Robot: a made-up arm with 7 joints.
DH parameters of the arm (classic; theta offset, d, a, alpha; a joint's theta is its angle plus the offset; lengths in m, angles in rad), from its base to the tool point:
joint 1: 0 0.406 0 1.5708
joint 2: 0 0.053 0 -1.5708
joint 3: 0 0.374 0.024 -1.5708
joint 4: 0 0.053 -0.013 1.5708
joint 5: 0 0.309 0 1.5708
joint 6: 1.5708 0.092 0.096 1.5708
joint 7: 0 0.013 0 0
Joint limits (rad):
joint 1: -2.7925..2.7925
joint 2: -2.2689..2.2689
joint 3: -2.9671..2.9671
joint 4: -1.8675..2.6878
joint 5: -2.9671..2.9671
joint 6: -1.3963..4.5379
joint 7: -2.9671..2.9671
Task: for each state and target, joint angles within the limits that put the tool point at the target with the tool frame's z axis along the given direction. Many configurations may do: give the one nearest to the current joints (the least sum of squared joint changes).
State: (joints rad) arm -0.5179 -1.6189 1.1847 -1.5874 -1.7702 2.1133 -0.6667
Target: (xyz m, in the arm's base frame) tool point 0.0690 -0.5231 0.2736 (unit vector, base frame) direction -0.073 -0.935 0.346
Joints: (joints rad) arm -0.8141 -2.0998 1.6354 -0.9184 -1.4152 2.3029 -0.6667
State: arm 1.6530 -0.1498 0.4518 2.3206 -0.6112 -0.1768 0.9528
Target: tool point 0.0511 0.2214 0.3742 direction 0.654 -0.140 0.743
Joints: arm 1.4450 -0.4782 0.4845 2.6878 -0.9146 -1.0312 0.9528
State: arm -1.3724 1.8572 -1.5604 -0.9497 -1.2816 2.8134 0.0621
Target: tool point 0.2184 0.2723 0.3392 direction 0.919 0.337 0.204
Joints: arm -1.6152 1.9204 -1.0677 -1.6522 -2.0087 2.4839 0.0621
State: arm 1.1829 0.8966 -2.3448 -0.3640 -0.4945 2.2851 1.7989
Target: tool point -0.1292 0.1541 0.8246 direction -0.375 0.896 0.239
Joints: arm 1.1455 0.1857 -2.1057 -1.0375 -0.5372 2.0469 1.7989
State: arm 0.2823 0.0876 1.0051 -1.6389 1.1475 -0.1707 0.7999
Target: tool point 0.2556 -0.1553 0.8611 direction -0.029 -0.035 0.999
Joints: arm 0.9632 -0.7120 0.5851 -1.5938 0.4774 0.5868 0.7999
